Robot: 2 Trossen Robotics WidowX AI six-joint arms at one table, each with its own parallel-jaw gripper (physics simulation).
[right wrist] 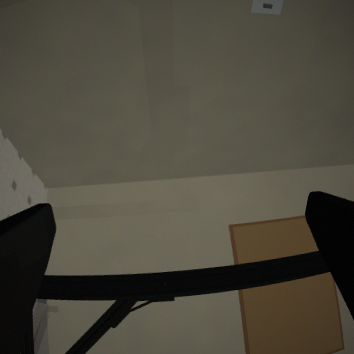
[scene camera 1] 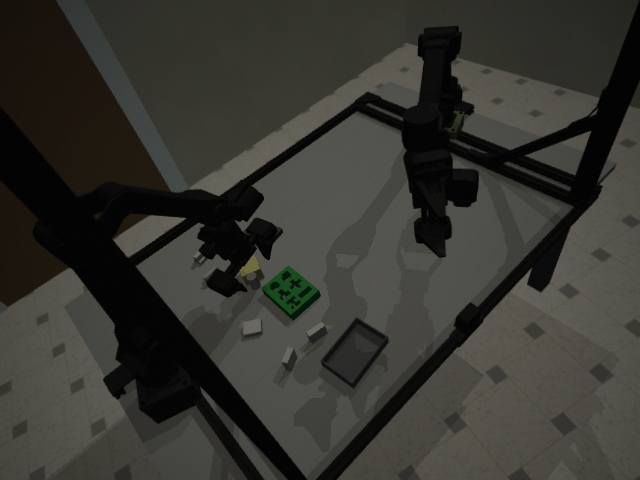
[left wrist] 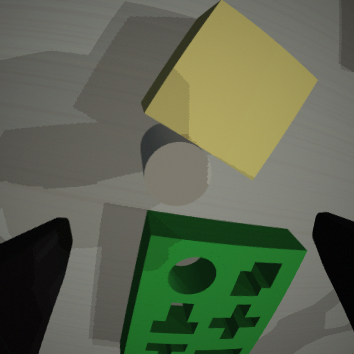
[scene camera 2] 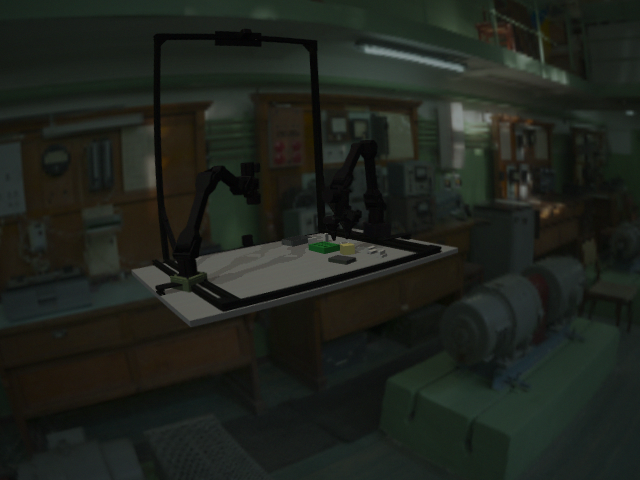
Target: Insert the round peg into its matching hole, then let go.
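The round peg (scene camera 1: 252, 280) (left wrist: 177, 174) stands upright, pale-topped, beside the yellow block (scene camera 1: 251, 266) (scene camera 2: 347, 249) (left wrist: 235, 90). The green board (scene camera 1: 293, 312) (scene camera 2: 324, 251) (left wrist: 220, 245) lies close by; its round hole (scene camera 1: 274, 285) (left wrist: 192, 275) is empty, at the corner nearest the peg. My left gripper (scene camera 1: 255, 272) (left wrist: 196, 229) is open and empty above them; in its wrist view the peg lies beyond the line between the fingertips. My right gripper (scene camera 1: 440, 235) (right wrist: 182, 211) is open and empty, raised on its own side of the table. I cannot make out the peg in scene camera 2.
White pieces (scene camera 1: 252, 327) (scene camera 1: 316, 332) (scene camera 1: 288, 357) lie near the board, beside a dark tray (scene camera 1: 337, 375). More pale pieces (scene camera 1: 199, 257) lie behind the left gripper. A flat dark object (scene camera 2: 342, 259) lies near the yellow block in scene camera 2. Black frame rails edge the table.
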